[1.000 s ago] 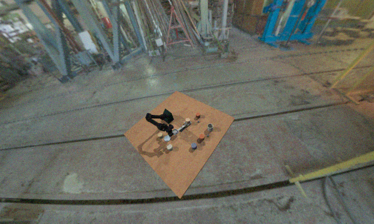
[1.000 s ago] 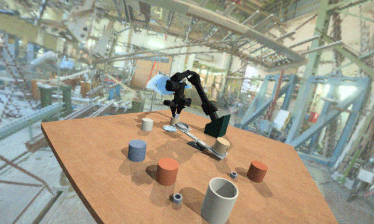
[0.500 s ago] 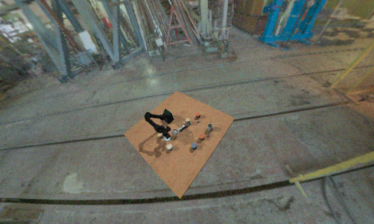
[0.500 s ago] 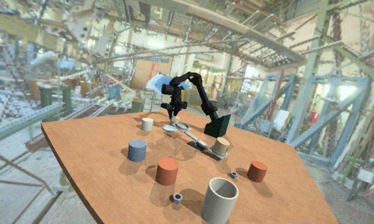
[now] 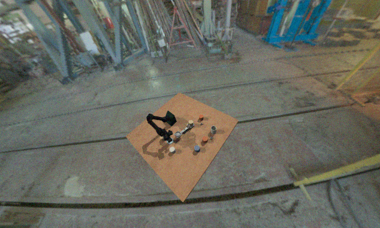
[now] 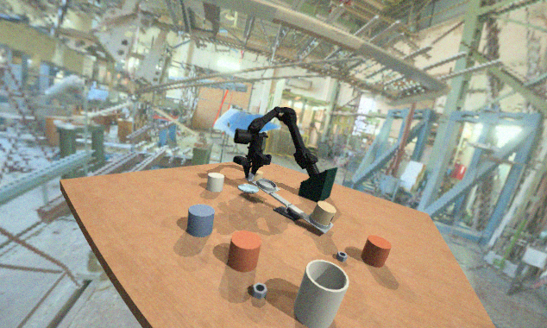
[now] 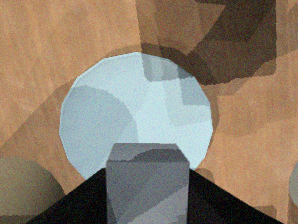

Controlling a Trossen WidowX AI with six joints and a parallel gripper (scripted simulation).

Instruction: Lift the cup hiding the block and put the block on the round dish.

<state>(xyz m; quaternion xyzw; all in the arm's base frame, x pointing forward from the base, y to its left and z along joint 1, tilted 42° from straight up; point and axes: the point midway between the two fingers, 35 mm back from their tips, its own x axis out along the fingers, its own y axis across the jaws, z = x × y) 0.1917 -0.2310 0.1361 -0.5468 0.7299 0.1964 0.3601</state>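
Right now the pale blue round dish is 50 mm below my gripper tip. The rest, counted from my gripper tip: white mug (460 mm ahead, 450 mm to the left, 10 mm below); blue cylinder (420 mm ahead, 100 mm to the left, 20 mm below).
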